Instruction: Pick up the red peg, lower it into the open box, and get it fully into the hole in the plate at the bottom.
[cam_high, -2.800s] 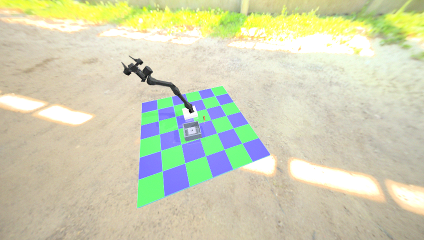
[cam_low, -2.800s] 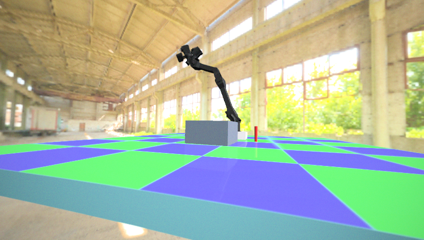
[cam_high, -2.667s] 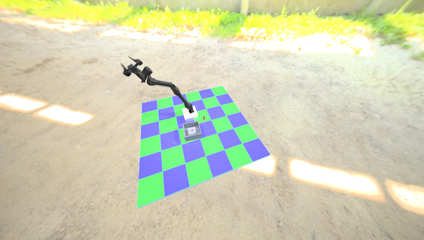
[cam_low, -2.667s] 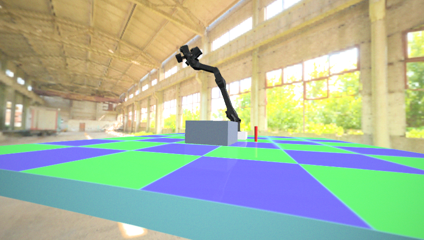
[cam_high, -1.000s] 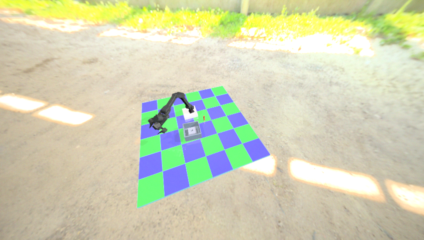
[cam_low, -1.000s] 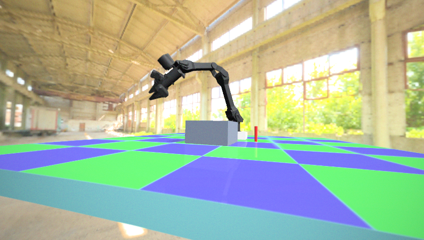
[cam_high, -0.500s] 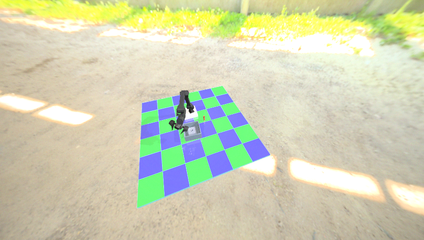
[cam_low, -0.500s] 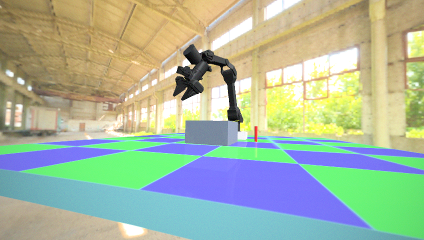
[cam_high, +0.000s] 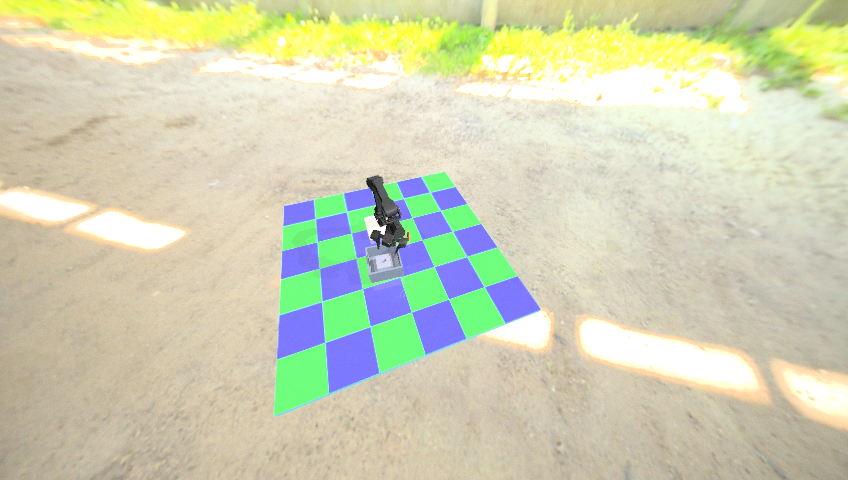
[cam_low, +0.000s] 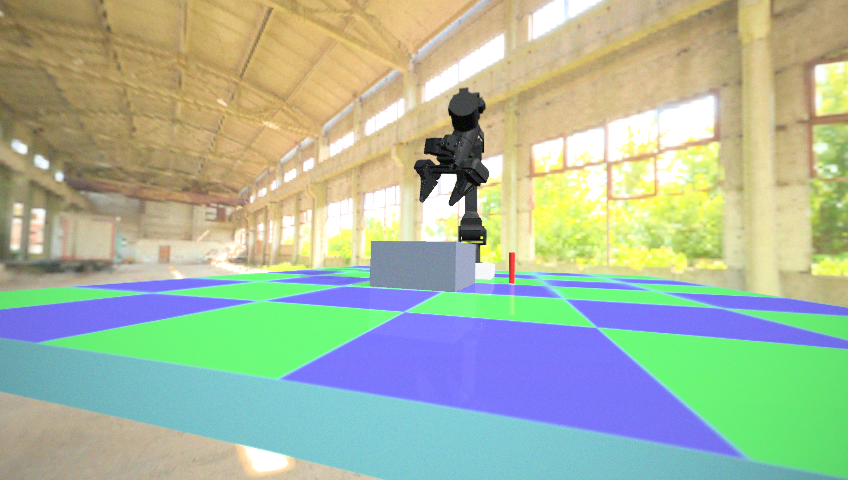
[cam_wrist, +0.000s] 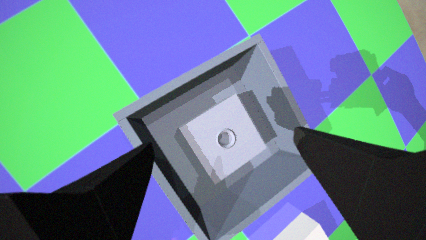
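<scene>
My gripper tip is 200 mm to the right of the red peg, 140 mm past it and 140 mm above it. Round my gripper tip: grey box: 160 mm below, 40 mm behind, 20 mm to the right.
</scene>
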